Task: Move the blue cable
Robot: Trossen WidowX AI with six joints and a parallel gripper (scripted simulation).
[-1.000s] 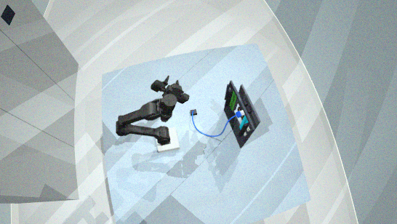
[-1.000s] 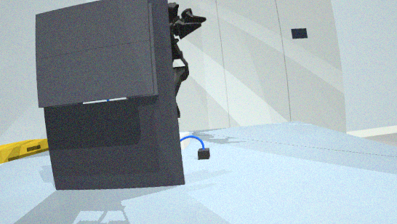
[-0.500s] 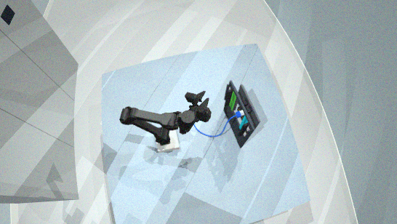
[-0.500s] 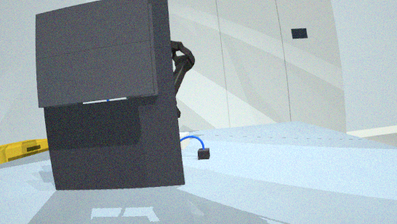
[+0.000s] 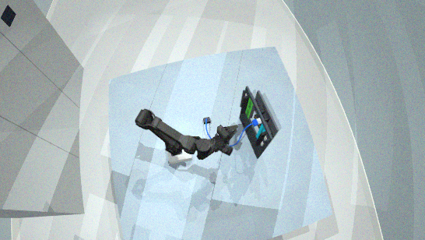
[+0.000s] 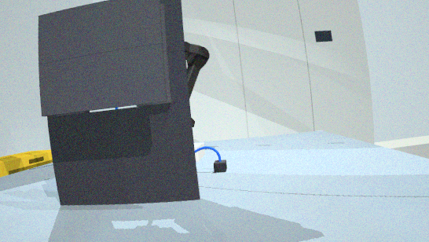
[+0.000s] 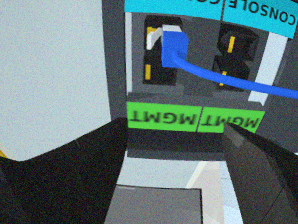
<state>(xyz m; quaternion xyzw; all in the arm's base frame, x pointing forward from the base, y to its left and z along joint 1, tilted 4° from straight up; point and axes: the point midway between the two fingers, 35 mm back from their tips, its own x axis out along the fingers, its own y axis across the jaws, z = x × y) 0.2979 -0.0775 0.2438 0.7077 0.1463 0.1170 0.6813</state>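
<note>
My gripper tip is now 12 cm short of the blue plug and 1 cm below it. Also, from my gripper tip: dark block: 30 cm below, 19 cm to the left, 10 cm behind.
</note>
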